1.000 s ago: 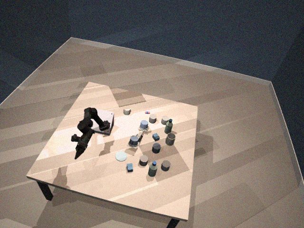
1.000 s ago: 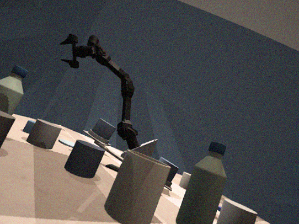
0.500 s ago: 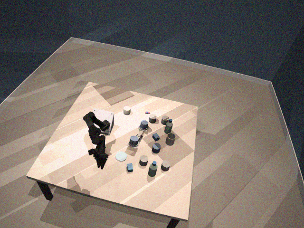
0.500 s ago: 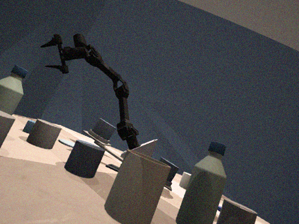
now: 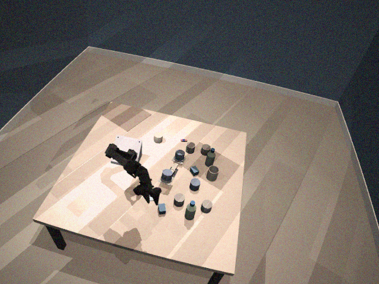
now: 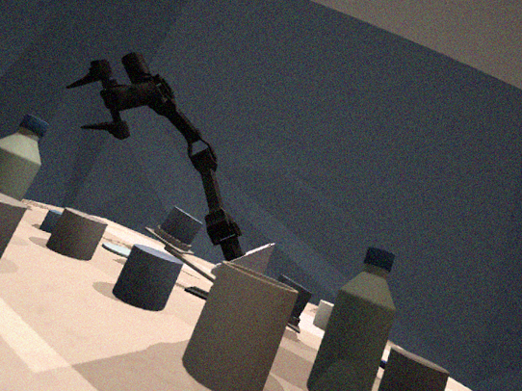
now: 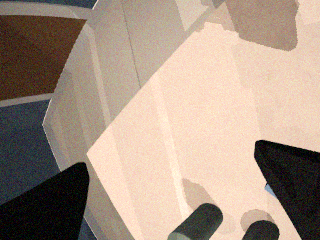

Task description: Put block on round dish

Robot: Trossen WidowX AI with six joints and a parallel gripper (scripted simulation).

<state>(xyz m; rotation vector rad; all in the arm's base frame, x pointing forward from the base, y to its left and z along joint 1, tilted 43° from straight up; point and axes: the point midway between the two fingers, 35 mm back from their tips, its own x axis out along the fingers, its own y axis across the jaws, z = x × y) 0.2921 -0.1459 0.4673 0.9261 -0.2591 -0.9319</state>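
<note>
My gripper tip is now 600 mm to the right of the pale green block, 220 mm above it and 20 mm past it. Also, from my gripper tip: blue-grey cup 330 mm to the left, 150 mm below, 30 mm behind; round pale dish 260 mm below, 220 mm to the left, 90 mm behind; beige cup 540 mm to the left, 260 mm ahead, 220 mm below.
</note>
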